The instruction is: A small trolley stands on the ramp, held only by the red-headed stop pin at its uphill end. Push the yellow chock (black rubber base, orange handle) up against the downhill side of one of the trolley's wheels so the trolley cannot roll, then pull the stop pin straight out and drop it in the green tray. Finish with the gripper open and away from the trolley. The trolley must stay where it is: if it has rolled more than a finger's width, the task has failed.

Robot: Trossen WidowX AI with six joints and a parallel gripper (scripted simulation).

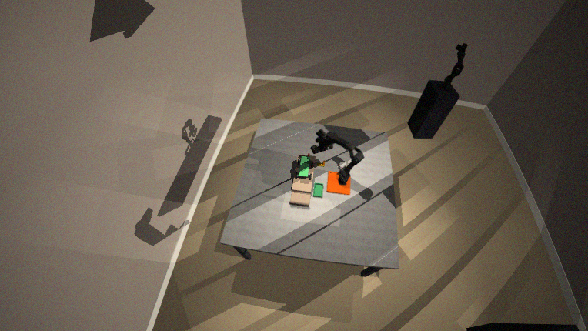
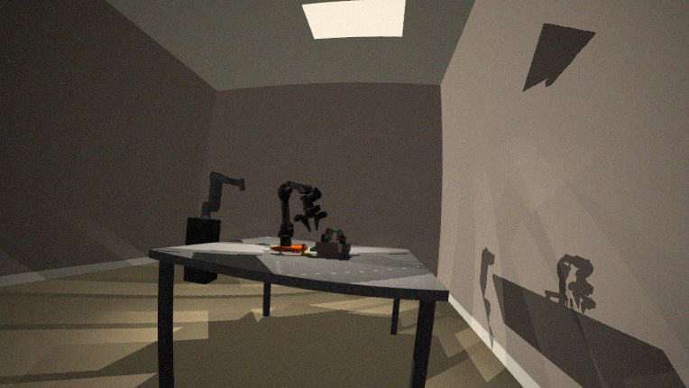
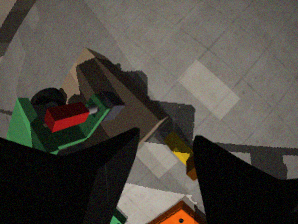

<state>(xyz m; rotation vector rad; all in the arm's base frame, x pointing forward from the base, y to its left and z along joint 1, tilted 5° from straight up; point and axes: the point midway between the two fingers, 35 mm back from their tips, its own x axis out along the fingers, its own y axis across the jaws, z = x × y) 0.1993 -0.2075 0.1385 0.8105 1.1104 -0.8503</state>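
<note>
The yellow chock is 40 mm behind my gripper tip, 30 mm to the left of it and 120 mm below it. From my gripper tip the other things lie so: tan ramp: 120 mm ahead, 150 mm to the left, 100 mm below; red-headed stop pin: 80 mm ahead, 30 mm to the left, 20 mm below; green trolley: 120 mm ahead, 140 mm to the left, 40 mm below.
</note>
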